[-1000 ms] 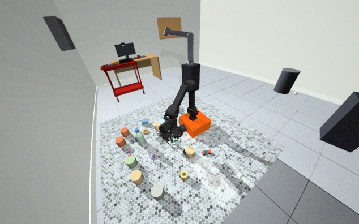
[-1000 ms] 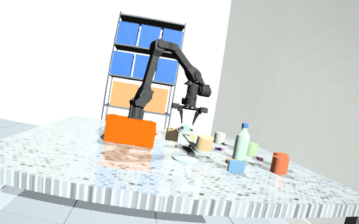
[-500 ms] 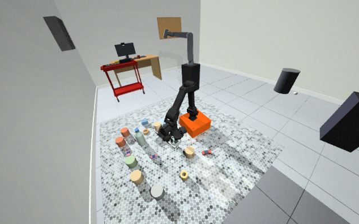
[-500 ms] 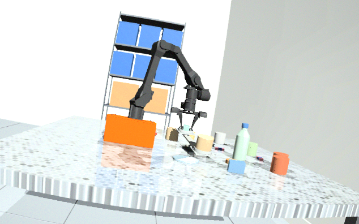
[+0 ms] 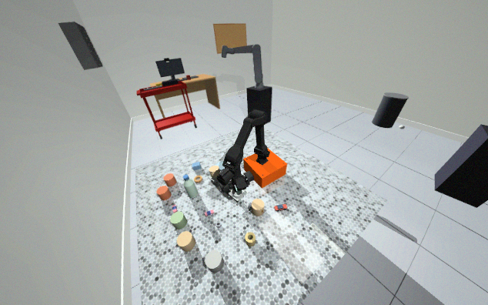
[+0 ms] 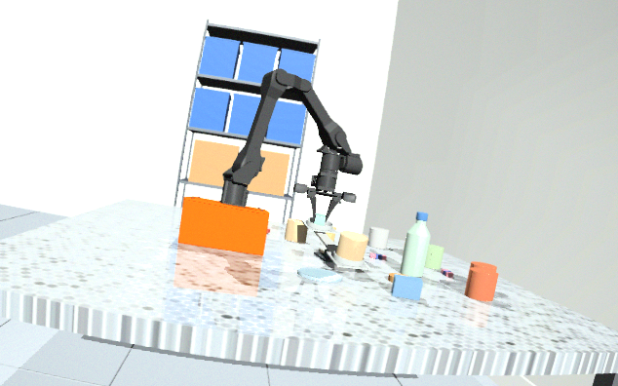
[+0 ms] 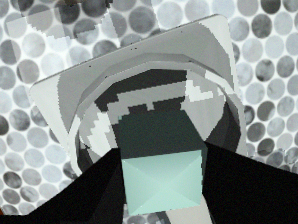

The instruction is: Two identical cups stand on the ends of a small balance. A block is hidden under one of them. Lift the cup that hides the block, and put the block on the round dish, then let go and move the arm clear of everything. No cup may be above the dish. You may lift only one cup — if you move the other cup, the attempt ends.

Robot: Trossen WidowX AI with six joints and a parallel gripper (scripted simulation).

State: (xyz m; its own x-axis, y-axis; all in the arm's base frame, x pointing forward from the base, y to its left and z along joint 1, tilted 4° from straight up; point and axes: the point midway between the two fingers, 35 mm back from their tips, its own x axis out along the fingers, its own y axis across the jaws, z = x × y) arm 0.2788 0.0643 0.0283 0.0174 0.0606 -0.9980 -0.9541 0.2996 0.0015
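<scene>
My gripper tip is now 34 cm to the left of the pale blue round dish, 10 cm past it and 8 cm above it. The rest, counted from my gripper tip: mint block (right at my gripper tip); green bottle (25 cm to the right, 19 cm ahead, 3 cm above); blue box (47 cm to the right, 7 cm below, 5 cm ahead).
</scene>
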